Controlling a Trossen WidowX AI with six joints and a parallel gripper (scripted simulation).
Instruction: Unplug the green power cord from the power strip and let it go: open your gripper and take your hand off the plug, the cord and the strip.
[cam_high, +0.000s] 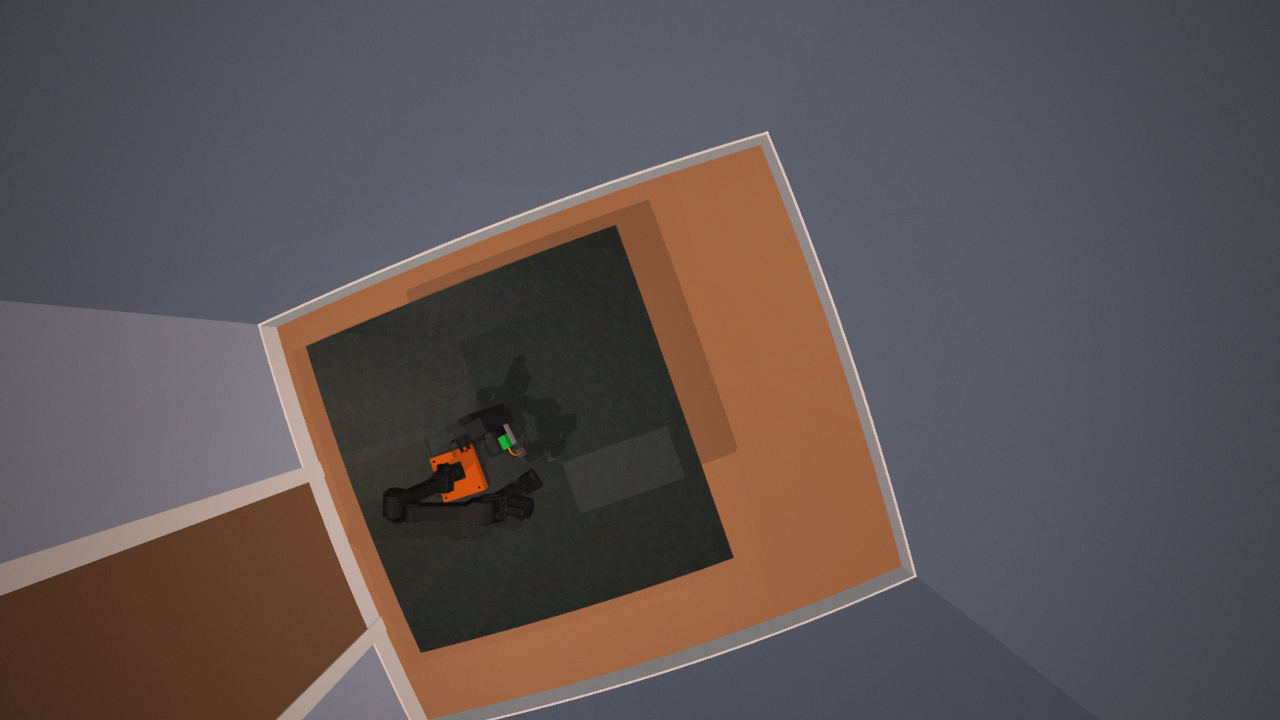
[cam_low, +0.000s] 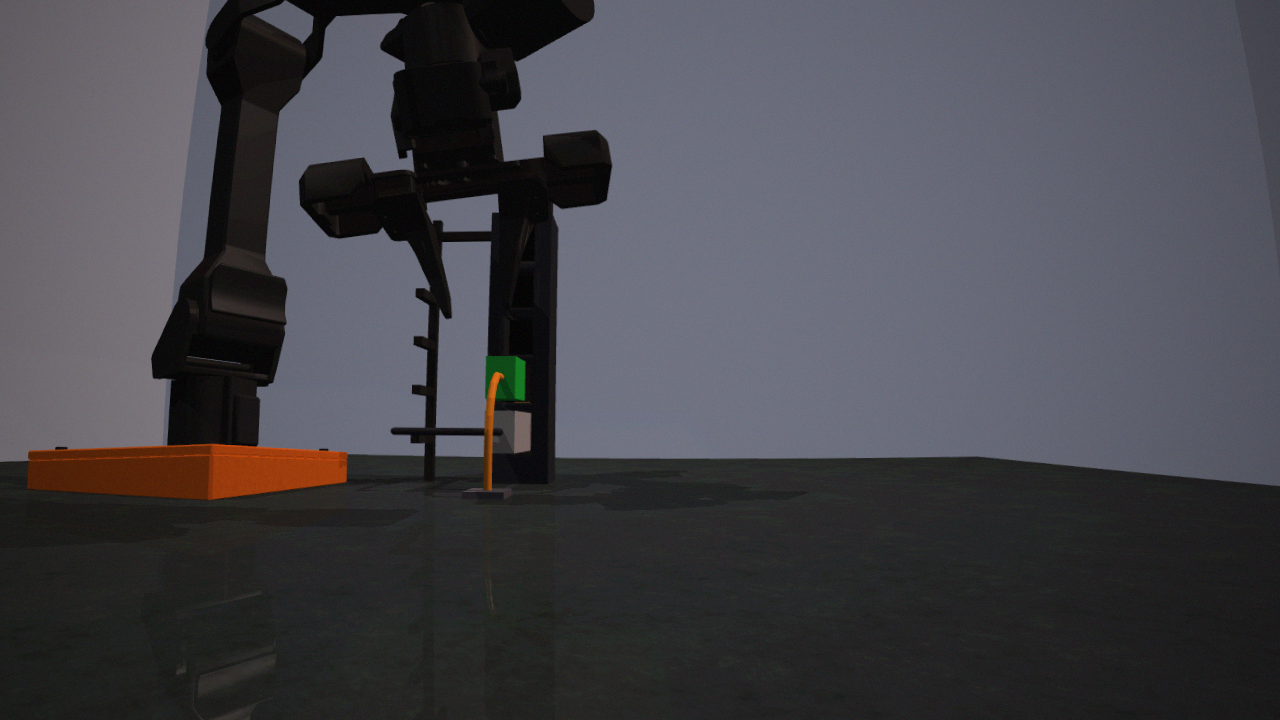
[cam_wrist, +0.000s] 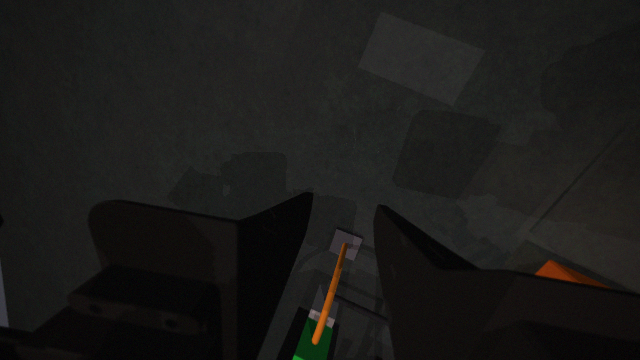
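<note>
My gripper tip is now 170 mm to the right of the green plug, 30 mm past it and 20 mm above it. Also, from my gripper tip: grey plate 120 mm below, 90 mm to the left, 20 mm behind.
</note>
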